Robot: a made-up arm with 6 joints.
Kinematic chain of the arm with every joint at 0, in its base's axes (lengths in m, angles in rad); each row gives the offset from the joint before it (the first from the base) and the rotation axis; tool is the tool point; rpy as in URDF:
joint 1: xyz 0 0 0.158 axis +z
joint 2: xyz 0 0 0 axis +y
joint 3: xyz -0.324 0 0.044 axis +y
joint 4: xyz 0.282 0 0.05 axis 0.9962 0 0.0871
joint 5: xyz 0 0 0 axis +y
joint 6: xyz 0.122 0 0.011 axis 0.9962 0 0.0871
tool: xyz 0 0 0 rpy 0 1.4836 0
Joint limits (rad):
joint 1: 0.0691..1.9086
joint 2: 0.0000..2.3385
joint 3: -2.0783..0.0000
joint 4: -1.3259..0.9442
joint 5: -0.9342..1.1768
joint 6: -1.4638..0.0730
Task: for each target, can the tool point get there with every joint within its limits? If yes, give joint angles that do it. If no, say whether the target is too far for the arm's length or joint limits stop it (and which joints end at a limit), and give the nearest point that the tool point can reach.
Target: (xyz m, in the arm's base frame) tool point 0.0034 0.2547 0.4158
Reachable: yes | joints 1.7499 0.9999 -0.8559 -0.8621 0.5540 -0.5861
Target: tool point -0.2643 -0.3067 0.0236
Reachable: no: joint limits stop it (at a limit: joint 1, joint 2, joint 3, joint 4) | nearest point -0.0794 -0.0204 0.1060 | short by 0.351 m
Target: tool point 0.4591 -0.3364 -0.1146
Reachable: no: joint limits stop it (at a limit: joint 1, joint 2, joint 4) | nearest point 0.3854 -0.0749 0.0335 | short by 0.309 m
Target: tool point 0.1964 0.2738 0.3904
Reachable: yes | joints 0.8640 1.2693 -0.7624 -0.5058 -0.4975 -0.9301
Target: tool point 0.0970 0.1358 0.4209
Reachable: yes | joints 0.9589 0.6181 -0.5952 -0.1165 0.1022 -0.0717
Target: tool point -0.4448 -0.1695 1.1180
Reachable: no: too far | nearest point -0.2877 -0.1096 0.7790 | short by 0.378 m
